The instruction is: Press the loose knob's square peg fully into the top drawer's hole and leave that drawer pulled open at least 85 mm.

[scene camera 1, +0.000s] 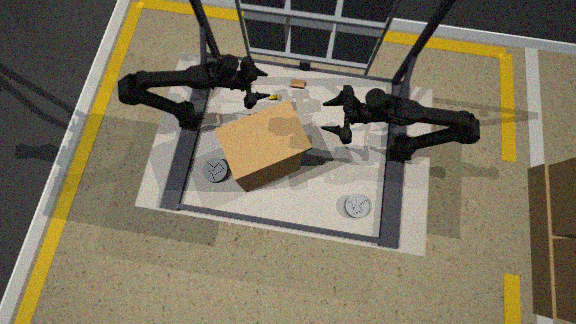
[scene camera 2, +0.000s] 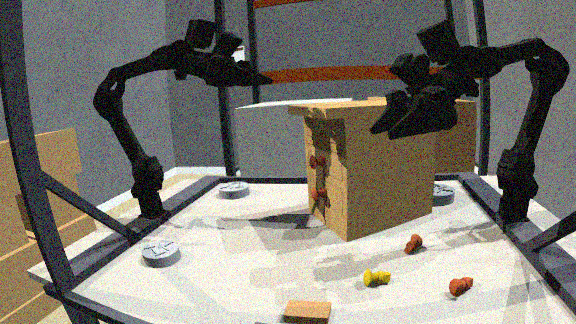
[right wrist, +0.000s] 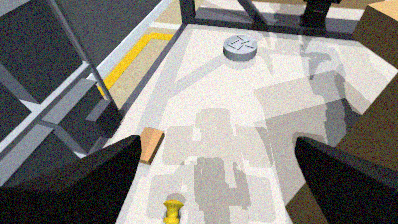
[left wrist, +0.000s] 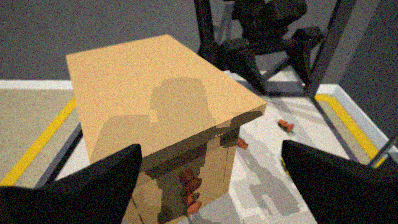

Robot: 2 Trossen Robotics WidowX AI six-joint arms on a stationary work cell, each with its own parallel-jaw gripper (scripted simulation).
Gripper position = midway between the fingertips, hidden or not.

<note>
In view: the left gripper (scene camera 2: 267, 81), the right gripper (scene camera 2: 379, 134) and a drawer (scene camera 2: 330, 131).
The left gripper is seen too in scene camera 1 (scene camera 1: 321, 116) and in the left wrist view (left wrist: 211, 149). The right gripper also shows in scene camera 1 (scene camera 1: 268, 85), in the right wrist view (right wrist: 217, 143) and in the left wrist view (left wrist: 288, 88). The right wrist view misses the drawer: it is out of frame.
</note>
